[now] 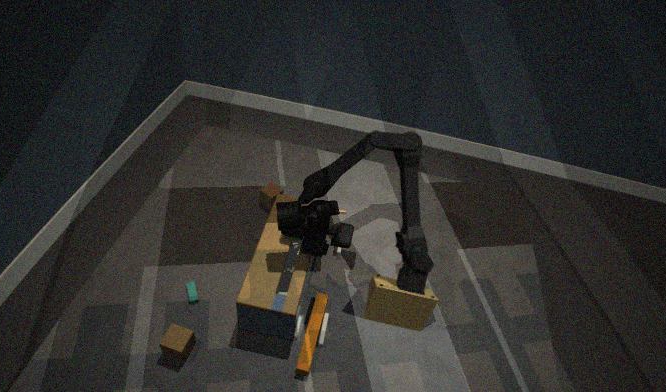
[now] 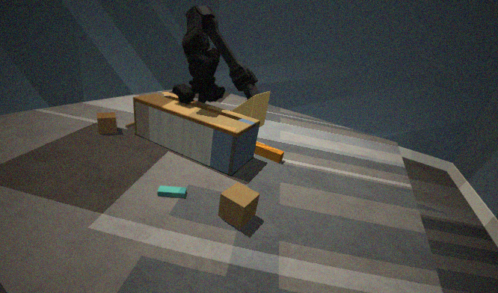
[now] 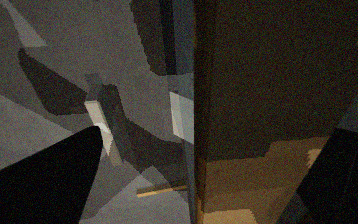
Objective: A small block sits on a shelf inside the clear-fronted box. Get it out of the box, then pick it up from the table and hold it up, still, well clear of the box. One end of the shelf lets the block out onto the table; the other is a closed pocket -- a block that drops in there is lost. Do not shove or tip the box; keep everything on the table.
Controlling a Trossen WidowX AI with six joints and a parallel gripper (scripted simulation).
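Now: gripper tip 6 cm short of the green block and 2 cm to the left of it. Also, from my gripper tip: orange cube 20 cm ahead, 19 cm to the right, 6 cm below; box 3 cm ahead, 7 cm to the left, 3 cm below.
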